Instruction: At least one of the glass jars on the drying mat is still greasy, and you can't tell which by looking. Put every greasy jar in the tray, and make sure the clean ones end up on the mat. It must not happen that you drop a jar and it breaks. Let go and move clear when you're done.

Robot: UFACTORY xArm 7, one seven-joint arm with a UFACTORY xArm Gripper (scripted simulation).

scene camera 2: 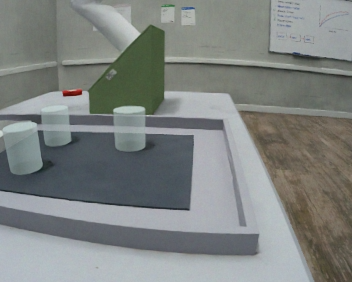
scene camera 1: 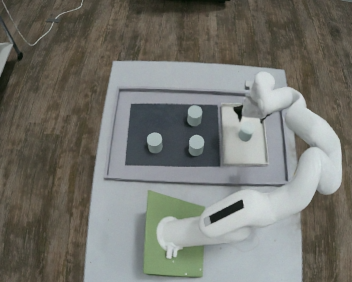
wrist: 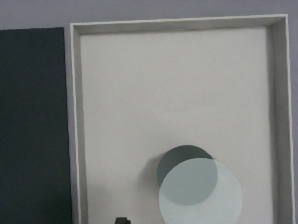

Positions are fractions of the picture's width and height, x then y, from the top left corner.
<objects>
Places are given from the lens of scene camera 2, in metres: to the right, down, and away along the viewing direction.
pale glass jar (scene camera 2: 0.16,0.42): -0.25, -0.04, 0.54
pale glass jar (scene camera 2: 0.37,0.43): -0.09, -0.04, 0.52
pale glass jar (scene camera 2: 0.08,0.57): -0.25, 0.03, 0.42
</objects>
